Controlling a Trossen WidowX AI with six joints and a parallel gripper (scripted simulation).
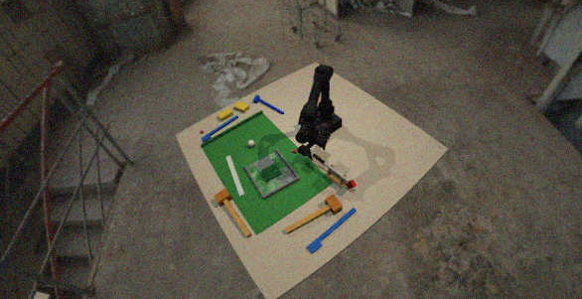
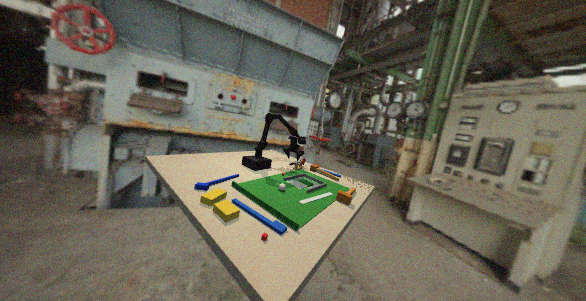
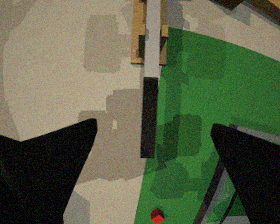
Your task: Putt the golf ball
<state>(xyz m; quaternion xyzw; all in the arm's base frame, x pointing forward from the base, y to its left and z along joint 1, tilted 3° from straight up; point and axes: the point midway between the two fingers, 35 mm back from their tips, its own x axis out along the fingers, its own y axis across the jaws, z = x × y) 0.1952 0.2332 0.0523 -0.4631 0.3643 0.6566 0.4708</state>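
Now: the red putter 4 cm behind my gripper tip, 11 cm to the left of it and 4 cm below it. Also, from my gripper tip: white bar: 44 cm ahead, 18 cm to the right, 10 cm below; then white golf ball: 28 cm ahead, 33 cm to the right, 8 cm below; then blue putter: 6 cm ahead, 63 cm to the right, 9 cm below.
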